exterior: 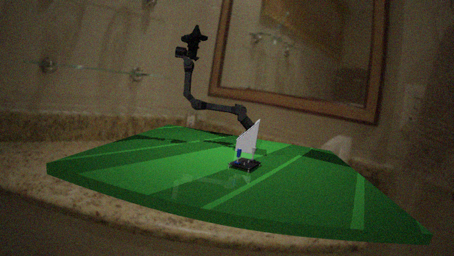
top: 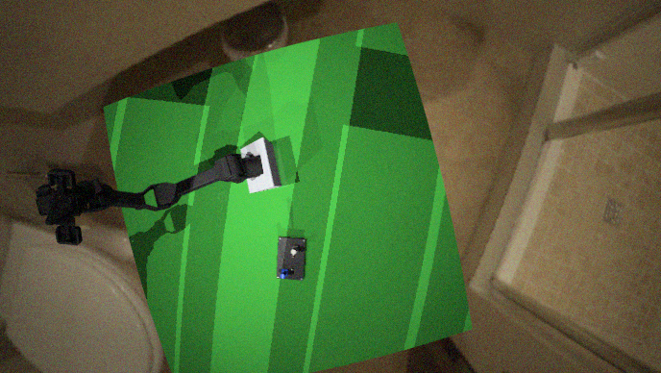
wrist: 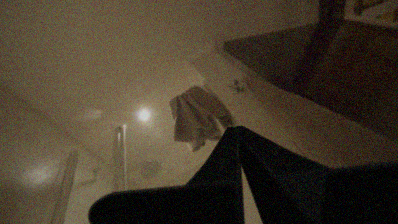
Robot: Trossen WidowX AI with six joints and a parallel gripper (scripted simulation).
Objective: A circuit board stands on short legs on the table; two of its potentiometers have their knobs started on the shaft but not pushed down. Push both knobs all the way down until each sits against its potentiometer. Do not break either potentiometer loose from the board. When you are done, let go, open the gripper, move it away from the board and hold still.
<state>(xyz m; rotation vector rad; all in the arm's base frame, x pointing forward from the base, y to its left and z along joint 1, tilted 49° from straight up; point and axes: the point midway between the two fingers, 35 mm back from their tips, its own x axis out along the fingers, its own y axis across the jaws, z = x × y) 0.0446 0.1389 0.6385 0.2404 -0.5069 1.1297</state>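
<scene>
The grey knob is 240 mm ahead of my gripper tip, 440 mm to the left of it and 620 mm below it. Round my gripper tip: blue knob 320 mm ahead, 390 mm to the left, 620 mm below.
</scene>
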